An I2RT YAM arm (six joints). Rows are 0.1 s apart.
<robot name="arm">
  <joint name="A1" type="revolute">
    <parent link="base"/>
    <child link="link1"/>
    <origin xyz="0 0 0.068"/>
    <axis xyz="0 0 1"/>
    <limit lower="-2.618" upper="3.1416"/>
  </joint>
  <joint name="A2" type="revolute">
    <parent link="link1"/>
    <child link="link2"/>
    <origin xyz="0.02 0.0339 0.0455" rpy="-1.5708 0 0"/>
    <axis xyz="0 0 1"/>
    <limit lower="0" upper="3.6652"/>
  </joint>
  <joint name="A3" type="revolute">
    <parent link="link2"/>
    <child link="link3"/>
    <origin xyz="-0.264 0 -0.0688" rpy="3.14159 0 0"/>
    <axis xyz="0 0 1"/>
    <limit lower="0" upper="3.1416"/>
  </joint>
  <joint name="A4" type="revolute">
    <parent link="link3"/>
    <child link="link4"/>
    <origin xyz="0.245 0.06 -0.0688"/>
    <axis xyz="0 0 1"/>
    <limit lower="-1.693" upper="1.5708"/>
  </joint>
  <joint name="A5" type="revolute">
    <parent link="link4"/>
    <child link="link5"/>
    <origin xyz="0.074 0.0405 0.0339" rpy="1.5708 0 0"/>
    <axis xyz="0 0 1"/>
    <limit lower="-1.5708" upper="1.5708"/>
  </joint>
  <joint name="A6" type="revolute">
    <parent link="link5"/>
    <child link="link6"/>
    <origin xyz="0.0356 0 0.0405" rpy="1.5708 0 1.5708"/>
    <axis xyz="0 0 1"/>
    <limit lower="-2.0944" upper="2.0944"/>
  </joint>
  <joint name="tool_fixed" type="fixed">
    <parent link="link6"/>
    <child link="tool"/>
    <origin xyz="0 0 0" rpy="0 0 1.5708"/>
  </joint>
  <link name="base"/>
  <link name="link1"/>
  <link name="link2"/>
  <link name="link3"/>
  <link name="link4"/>
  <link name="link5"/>
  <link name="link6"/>
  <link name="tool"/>
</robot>
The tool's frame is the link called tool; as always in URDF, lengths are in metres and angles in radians.
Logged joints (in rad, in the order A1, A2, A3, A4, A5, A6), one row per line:
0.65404 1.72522 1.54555 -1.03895 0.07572 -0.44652
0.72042 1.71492 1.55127 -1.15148 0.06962 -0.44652
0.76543 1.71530 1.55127 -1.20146 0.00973 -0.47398
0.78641 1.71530 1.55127 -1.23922 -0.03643 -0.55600
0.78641 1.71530 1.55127 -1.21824 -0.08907 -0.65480
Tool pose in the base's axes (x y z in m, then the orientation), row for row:
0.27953 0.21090 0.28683 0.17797 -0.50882 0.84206 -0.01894
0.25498 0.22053 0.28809 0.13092 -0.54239 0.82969 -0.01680
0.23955 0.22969 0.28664 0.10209 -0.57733 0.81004 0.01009
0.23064 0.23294 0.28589 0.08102 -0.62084 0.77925 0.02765
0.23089 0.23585 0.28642 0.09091 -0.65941 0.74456 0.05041
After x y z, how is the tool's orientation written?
As a quaternion, w x y z.
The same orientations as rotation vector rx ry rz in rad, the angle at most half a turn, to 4 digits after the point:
-1.4394 2.3821 -0.0536
-1.5751 2.4094 -0.0488
-1.7046 2.3916 0.0298
-1.8558 2.3293 0.0827
-1.9597 2.2127 0.1498

